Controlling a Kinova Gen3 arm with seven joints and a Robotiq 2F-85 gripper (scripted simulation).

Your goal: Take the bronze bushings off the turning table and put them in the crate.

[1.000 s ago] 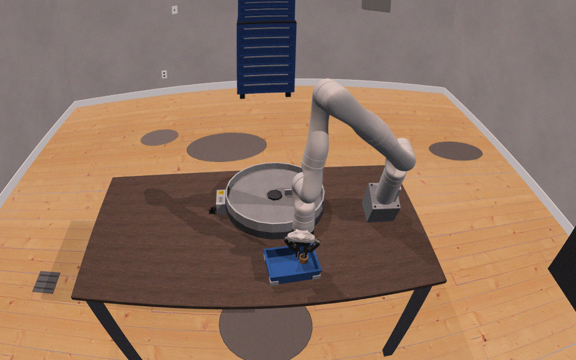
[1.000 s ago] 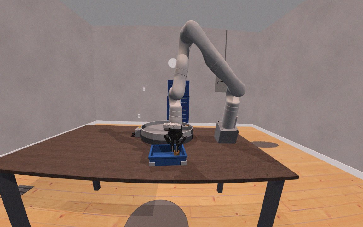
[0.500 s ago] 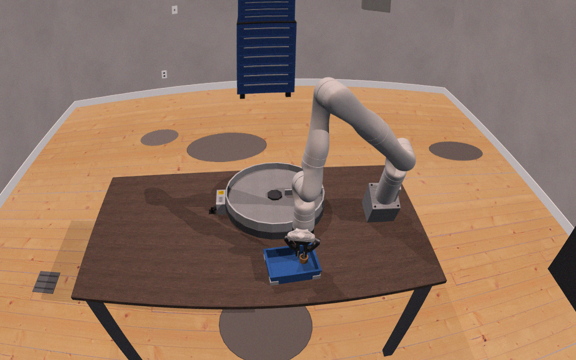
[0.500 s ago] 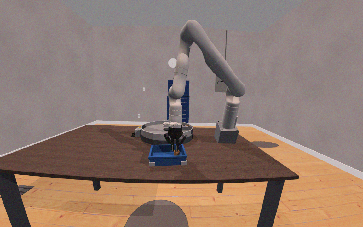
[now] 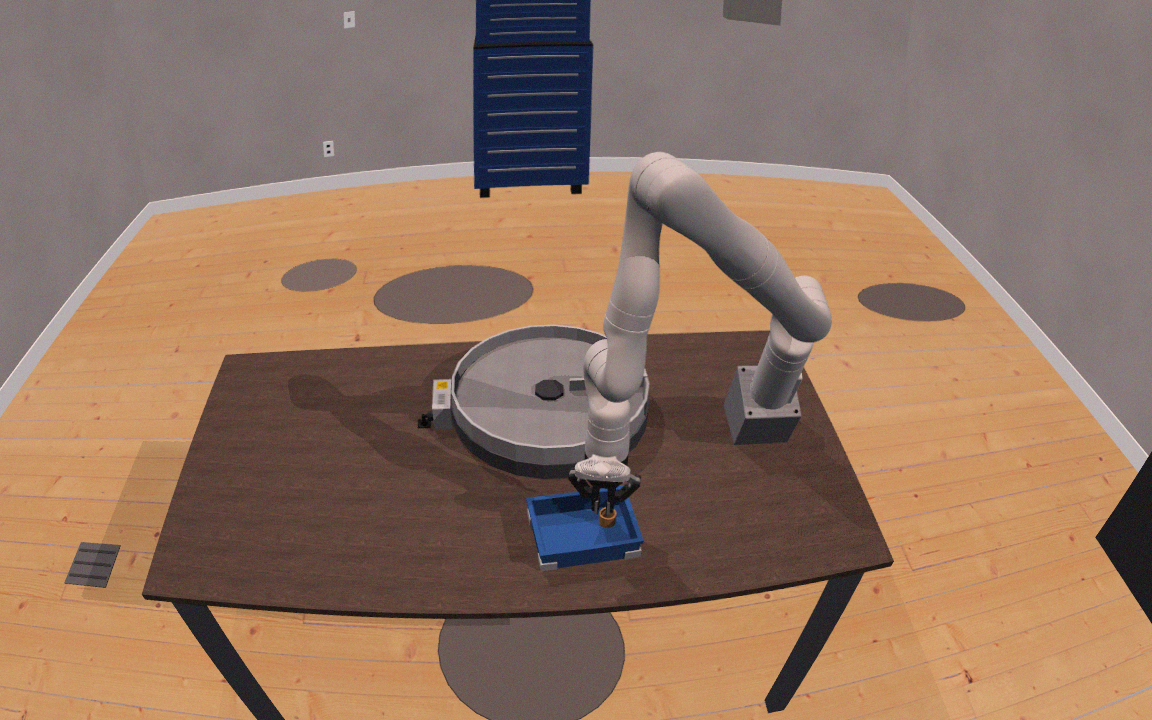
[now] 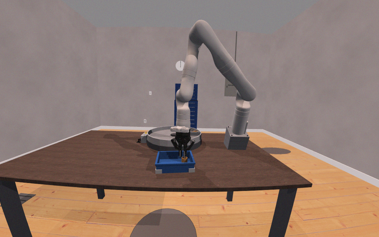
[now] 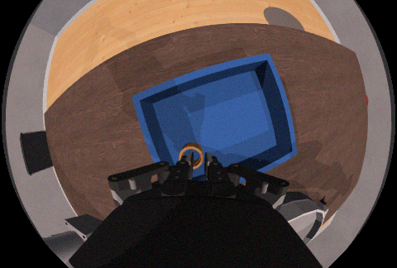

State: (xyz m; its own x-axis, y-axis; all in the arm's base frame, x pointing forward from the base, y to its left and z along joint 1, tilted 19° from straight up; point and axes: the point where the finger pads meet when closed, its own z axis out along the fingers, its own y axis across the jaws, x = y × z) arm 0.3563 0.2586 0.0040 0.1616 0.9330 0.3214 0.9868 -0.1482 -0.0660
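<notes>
Now: the blue crate 4 cm to the left of my hand, 4 cm ahead of it and 3 cm below it. The rest, counted from my hand: round grey turning table 33 cm to the right, 10 cm ahead.
</notes>
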